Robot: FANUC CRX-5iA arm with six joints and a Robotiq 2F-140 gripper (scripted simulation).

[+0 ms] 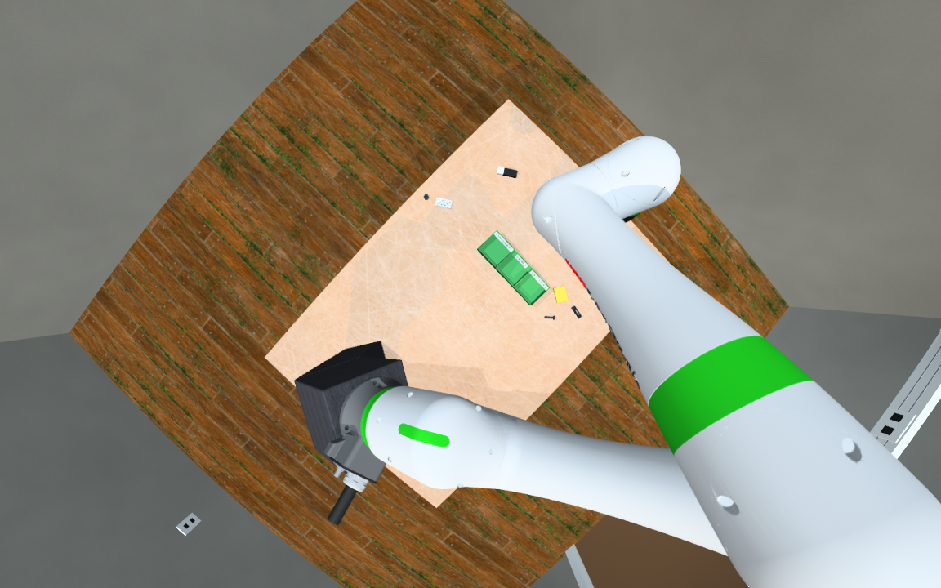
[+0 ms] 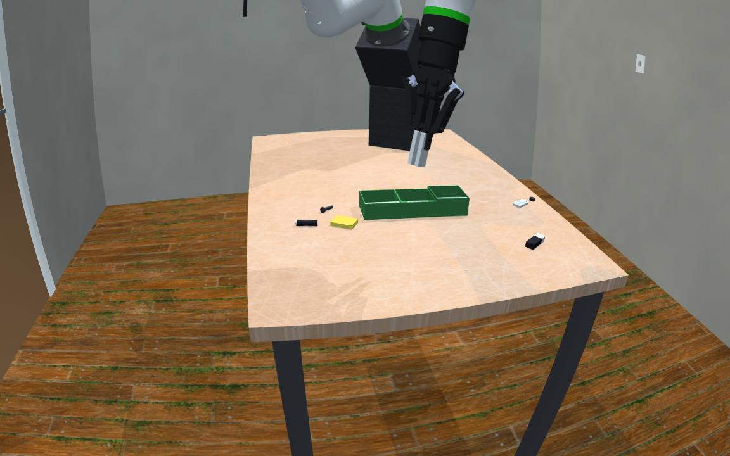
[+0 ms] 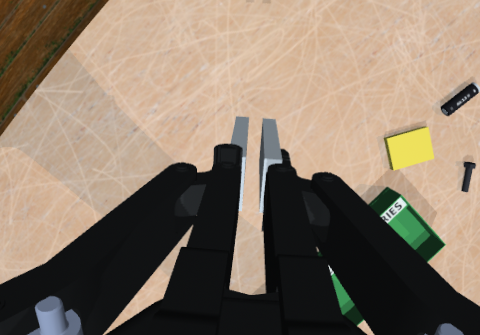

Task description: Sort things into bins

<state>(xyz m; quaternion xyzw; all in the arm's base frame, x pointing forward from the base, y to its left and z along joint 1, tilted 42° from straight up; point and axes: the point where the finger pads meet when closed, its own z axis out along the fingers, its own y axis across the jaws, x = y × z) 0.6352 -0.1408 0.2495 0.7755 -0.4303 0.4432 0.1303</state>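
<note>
Right now my hand is 190 mm above the green three-part bin, 180 mm past it and 110 mm to the right of it. Round my hand: black bolt (260 mm behind, 210 mm below, 90 mm to the right); yellow pad (210 mm below, 170 mm behind, 80 mm to the right); black battery (210 mm below, 200 mm behind, 160 mm to the right).
</note>
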